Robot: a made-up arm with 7 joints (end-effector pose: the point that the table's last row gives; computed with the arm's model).
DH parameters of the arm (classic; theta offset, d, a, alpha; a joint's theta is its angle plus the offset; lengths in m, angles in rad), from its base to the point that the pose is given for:
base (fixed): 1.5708 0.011 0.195 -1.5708
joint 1: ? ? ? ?
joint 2: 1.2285 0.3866 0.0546 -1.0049
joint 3: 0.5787 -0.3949 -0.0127 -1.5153
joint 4: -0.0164 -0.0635 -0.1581 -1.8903
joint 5: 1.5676 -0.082 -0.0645 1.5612
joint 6: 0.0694 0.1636 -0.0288 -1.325
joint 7: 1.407 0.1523 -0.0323 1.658
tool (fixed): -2.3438 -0.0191 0 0
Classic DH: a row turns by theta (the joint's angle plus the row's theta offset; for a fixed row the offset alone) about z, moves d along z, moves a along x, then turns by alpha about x.
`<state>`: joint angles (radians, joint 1 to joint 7).
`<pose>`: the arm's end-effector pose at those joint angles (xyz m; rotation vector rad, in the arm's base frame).
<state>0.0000 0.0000 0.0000 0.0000 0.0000 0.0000 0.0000</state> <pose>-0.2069 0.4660 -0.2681 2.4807 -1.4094 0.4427</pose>
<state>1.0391 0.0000 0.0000 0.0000 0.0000 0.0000 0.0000</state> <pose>-0.2069 0.0919 -0.3641 1.6135 -0.8220 0.8878</pose>
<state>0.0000 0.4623 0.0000 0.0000 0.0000 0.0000 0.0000</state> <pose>-0.0518 0.4014 -0.3179 2.0464 -1.7142 0.8285</pose>
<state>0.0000 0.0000 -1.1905 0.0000 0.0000 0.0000 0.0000</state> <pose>-0.2018 0.4615 -0.3499 1.9762 -0.9072 -0.9009</pose>
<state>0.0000 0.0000 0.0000 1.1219 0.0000 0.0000 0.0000</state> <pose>-0.3321 0.4754 -0.2681 3.0255 0.1341 0.6063</pose>
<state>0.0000 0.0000 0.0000 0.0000 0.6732 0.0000 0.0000</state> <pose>-0.1773 0.4125 -0.4290 2.1461 -1.3540 -0.3701</pose>
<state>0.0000 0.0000 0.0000 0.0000 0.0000 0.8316 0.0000</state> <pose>-0.2069 0.4050 -0.1617 -2.2880 1.3889 0.1554</pose>
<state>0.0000 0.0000 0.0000 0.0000 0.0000 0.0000 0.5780</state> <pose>-0.1986 0.4592 -0.2866 2.3262 -1.3930 -0.3482</pose>
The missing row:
joint 1: 0.7071 0.1304 0.0085 -1.095
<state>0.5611 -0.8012 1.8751 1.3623 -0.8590 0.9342 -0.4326</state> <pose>-0.6078 -0.0501 -0.1897 -1.1680 -1.7743 -0.7015</pose>
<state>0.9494 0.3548 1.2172 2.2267 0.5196 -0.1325 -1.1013</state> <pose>-0.1009 -0.1297 -0.3642 0.5988 2.2975 0.5839</pose>
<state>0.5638 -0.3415 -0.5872 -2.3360 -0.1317 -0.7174 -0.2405</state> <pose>-0.3610 0.1041 -0.2866 -0.4370 -1.1276 0.1506</pose>
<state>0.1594 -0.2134 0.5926 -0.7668 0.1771 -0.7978 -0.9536</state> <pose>-0.2289 0.3625 -0.3659 1.3997 -1.0969 1.6121</pose>
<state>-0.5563 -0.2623 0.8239 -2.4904 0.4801 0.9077 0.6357</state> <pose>-0.4276 0.4581 -0.2460 0.8352 1.1552 0.9135</pose>
